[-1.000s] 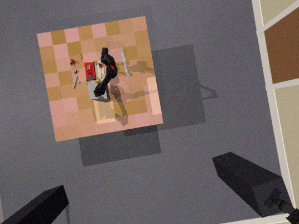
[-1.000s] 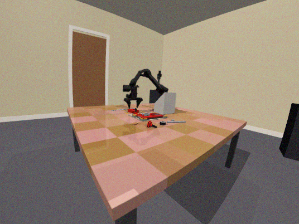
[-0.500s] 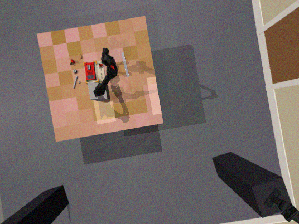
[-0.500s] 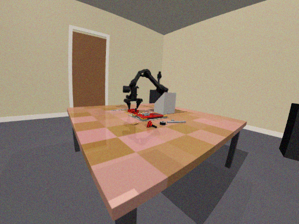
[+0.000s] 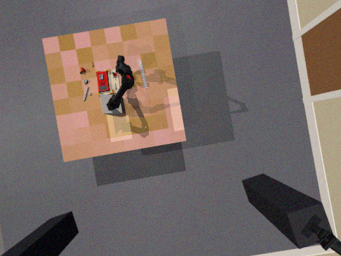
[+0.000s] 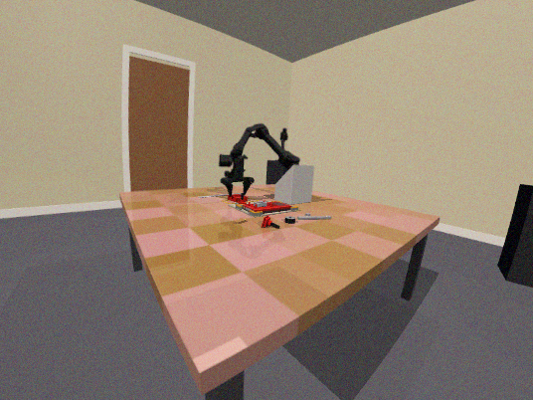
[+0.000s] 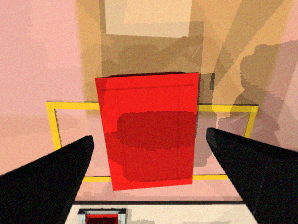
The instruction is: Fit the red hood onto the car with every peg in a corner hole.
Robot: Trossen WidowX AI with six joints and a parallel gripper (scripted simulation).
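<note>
Right now the red hood is 1 cm below my gripper tip. The rest, counted from my gripper tip: grey rod 2 cm behind, 46 cm to the left, 2 cm below; then black ring 10 cm ahead, 42 cm to the left, 1 cm below; then long grey bar 2 cm behind, 16 cm to the right, 2 cm below.
</note>
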